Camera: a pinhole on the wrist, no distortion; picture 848 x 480 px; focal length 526.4 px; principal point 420.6 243.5 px. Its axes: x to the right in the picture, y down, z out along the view. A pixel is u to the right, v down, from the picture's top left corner.
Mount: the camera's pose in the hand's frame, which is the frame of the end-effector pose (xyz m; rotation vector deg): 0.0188 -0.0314 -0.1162 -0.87 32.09 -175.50
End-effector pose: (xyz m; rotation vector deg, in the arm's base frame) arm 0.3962 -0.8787 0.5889 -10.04 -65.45 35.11
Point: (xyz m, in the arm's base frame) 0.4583 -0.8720 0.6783
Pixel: 46 192
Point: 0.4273 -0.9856 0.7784
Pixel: 242 418
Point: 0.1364 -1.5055 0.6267
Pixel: 794 428
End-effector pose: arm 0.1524 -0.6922 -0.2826 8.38 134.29 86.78
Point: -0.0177 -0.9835 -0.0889
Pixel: behind the camera
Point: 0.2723 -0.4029 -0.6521
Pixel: 399 231
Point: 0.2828 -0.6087 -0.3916
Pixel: 607 131
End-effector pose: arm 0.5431 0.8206 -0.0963 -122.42 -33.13 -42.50
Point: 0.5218 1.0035 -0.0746
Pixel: 412 260
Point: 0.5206 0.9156 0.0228
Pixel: 226 427
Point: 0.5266 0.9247 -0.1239
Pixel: 511 112
